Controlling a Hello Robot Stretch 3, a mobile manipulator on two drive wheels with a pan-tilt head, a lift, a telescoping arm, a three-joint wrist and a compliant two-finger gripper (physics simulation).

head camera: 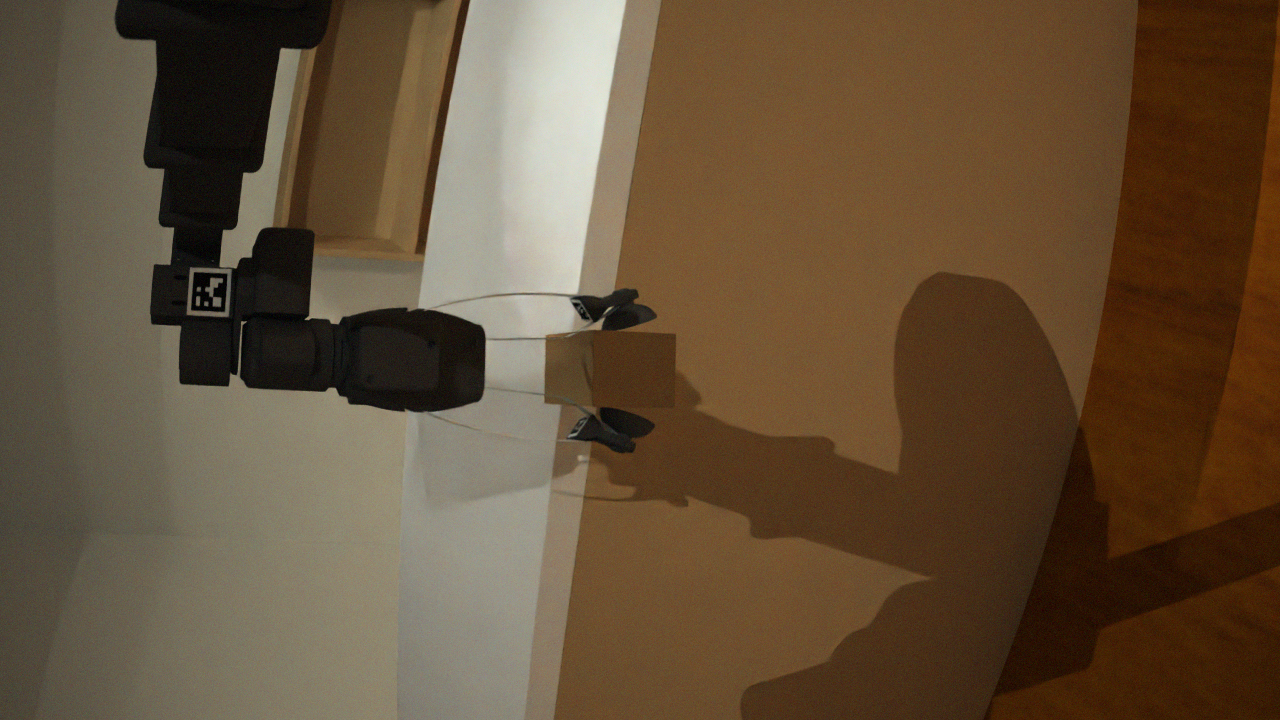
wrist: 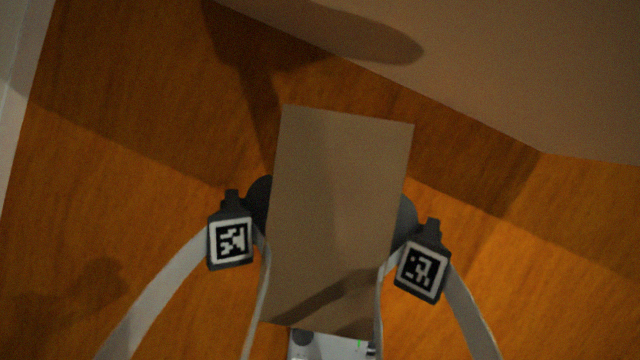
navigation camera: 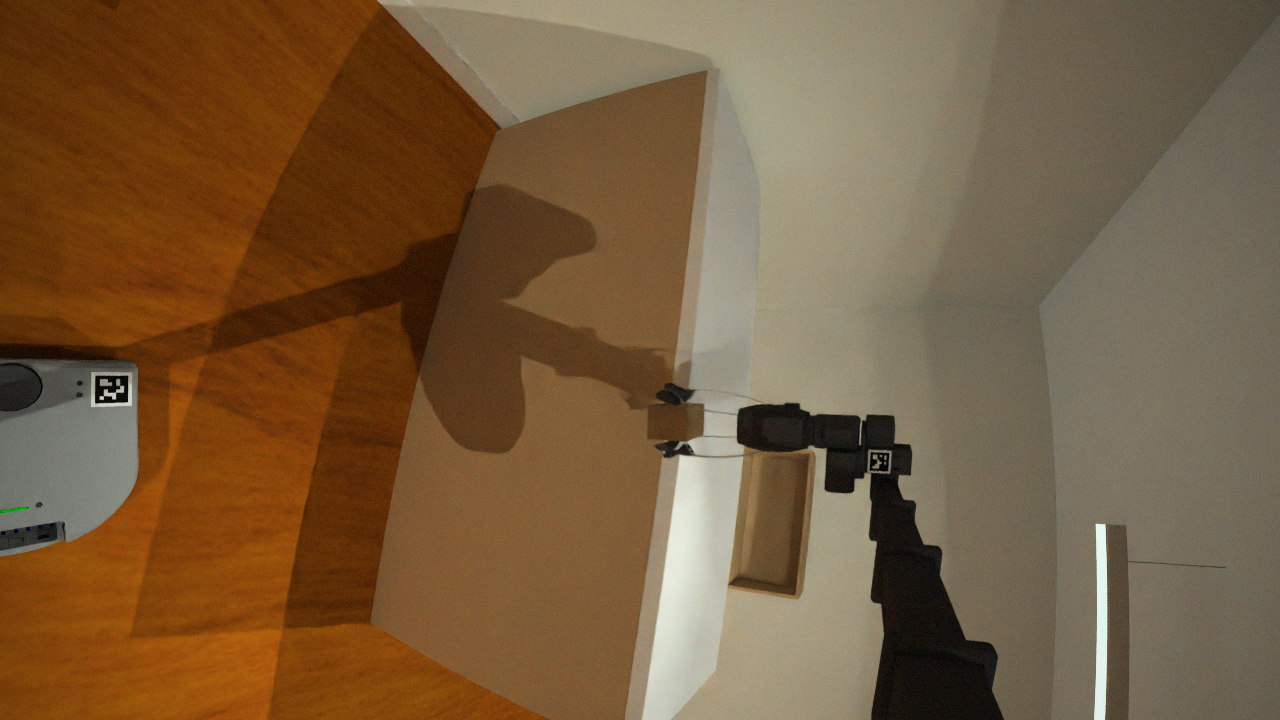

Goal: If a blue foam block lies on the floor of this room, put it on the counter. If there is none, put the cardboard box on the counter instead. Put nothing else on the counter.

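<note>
The cardboard box [head camera: 634, 369] [navigation camera: 675, 421] [wrist: 340, 200] is plain brown. My gripper [head camera: 629, 368] [navigation camera: 674, 420] [wrist: 331, 209] is shut on it, with one fingertip at each side. The counter [head camera: 501, 197] [navigation camera: 702, 528] [wrist: 525, 75] has a white top and a tan front face. In the head and navigation views the box overlaps the counter's long front edge, partly in front of the tan face. The wrist view shows floor behind the box, so it is held up off the floor. No blue foam block shows in these views.
A shallow open wooden tray [head camera: 358, 248] [navigation camera: 806, 528] shows behind the counter, by the pale wall [head camera: 268, 465] [navigation camera: 877, 223]. My grey base [navigation camera: 80, 465] [wrist: 327, 348] stands on the wooden floor [head camera: 1190, 268] [navigation camera: 223, 134] [wrist: 125, 165] on the counter's front side. The dark arm extends above the counter's back side.
</note>
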